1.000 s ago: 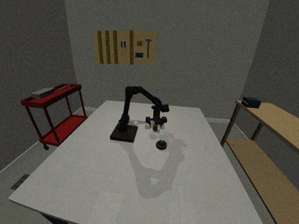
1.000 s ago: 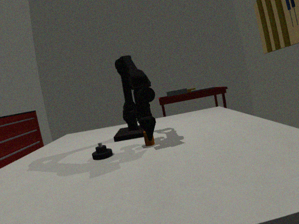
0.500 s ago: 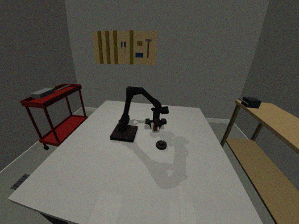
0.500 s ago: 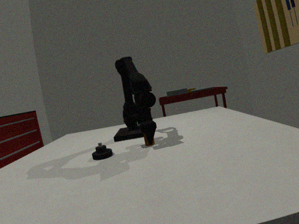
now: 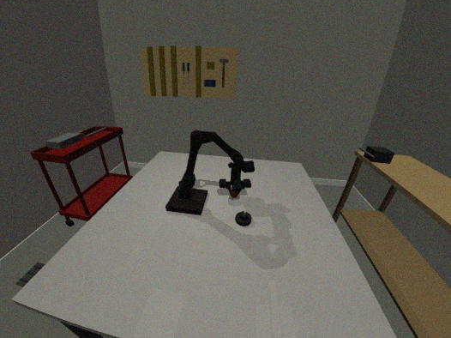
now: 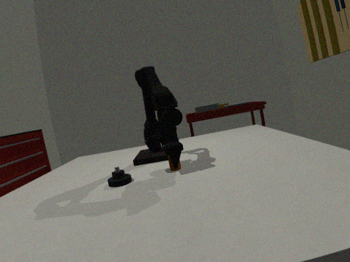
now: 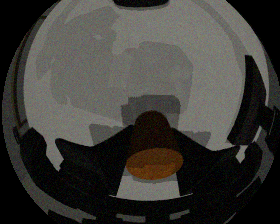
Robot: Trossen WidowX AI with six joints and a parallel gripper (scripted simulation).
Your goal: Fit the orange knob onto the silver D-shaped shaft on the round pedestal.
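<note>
Right now my gripper tip is 2 cm short of the black round pedestal, 20 cm to the left of it and 2 cm below it. From my gripper tip the other things lie so: orange knob (3 cm above).
</note>
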